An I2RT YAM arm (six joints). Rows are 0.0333 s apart.
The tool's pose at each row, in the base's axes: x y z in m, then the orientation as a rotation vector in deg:
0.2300 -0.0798 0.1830 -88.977 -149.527 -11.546
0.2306 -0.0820 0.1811 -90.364 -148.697 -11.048
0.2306 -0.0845 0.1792 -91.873 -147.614 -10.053
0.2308 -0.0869 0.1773 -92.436 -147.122 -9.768
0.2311 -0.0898 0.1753 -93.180 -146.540 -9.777
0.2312 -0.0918 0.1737 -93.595 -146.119 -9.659
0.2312 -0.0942 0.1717 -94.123 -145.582 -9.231
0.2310 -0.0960 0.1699 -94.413 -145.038 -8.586
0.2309 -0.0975 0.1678 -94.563 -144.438 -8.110
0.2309 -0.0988 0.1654 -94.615 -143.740 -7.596
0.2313 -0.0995 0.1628 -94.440 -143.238 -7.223
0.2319 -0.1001 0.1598 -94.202 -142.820 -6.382
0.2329 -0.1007 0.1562 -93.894 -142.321 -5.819
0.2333 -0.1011 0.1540 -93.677 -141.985 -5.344
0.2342 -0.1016 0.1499 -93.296 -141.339 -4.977
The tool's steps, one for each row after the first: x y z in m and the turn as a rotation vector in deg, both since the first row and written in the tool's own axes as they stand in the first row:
-0.0025 -0.0006 0.0015 0.214 -0.176 1.075
-0.0049 -0.0019 0.0030 0.773 -0.381 2.333
-0.0074 -0.0030 0.0045 0.961 -0.374 2.834
-0.0104 -0.0042 0.0059 0.953 -0.307 3.456
-0.0124 -0.0052 0.0072 1.057 -0.237 3.847
-0.0148 -0.0065 0.0088 1.352 -0.230 4.355
-0.0165 -0.0076 0.0103 1.849 -0.169 4.752
-0.0181 -0.0085 0.0121 2.310 0.048 5.095
-0.0196 -0.0093 0.0142 2.860 0.370 5.430
-0.0207 -0.0094 0.0167 3.323 0.704 5.562
-0.0220 -0.0094 0.0195 4.052 0.864 5.643
-0.0235 -0.0090 0.0230 4.670 1.198 5.711
-0.0244 -0.0090 0.0251 5.147 1.397 5.756
-0.0259 -0.0087 0.0290 5.730 1.931 5.841

